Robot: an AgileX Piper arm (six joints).
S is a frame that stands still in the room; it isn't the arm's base.
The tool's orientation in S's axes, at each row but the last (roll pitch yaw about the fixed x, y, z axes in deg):
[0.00, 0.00, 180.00]
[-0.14, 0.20, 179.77]
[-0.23, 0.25, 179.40]
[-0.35, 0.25, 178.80]
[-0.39, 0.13, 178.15]
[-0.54, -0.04, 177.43]
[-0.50, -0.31, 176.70]
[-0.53, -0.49, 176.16]
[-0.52, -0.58, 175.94]
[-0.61, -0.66, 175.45]
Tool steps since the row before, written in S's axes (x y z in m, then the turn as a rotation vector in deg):
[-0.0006, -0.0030, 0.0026, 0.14, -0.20, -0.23]
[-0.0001, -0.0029, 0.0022, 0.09, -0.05, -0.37]
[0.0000, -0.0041, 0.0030, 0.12, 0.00, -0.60]
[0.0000, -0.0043, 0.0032, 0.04, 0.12, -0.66]
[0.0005, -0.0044, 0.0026, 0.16, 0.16, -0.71]
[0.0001, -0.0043, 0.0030, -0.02, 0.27, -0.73]
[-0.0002, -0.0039, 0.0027, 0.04, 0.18, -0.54]
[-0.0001, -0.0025, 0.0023, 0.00, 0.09, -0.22]
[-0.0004, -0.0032, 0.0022, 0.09, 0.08, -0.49]
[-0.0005, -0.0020, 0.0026, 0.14, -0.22, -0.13]
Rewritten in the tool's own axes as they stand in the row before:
[0.0006, 0.0030, 0.0026, -0.14, 0.20, -0.23]
[0.0001, 0.0029, 0.0022, -0.09, 0.05, -0.37]
[-0.0001, 0.0041, 0.0030, -0.12, 0.00, -0.60]
[-0.0001, 0.0043, 0.0032, -0.03, -0.12, -0.66]
[-0.0006, 0.0044, 0.0026, -0.15, -0.16, -0.71]
[-0.0003, 0.0043, 0.0030, 0.03, -0.26, -0.73]
[0.0000, 0.0039, 0.0027, -0.03, -0.18, -0.54]
[0.0000, 0.0025, 0.0023, 0.00, -0.09, -0.22]
[0.0002, 0.0032, 0.0022, -0.09, -0.08, -0.49]
[0.0004, 0.0020, 0.0026, -0.16, 0.21, -0.13]

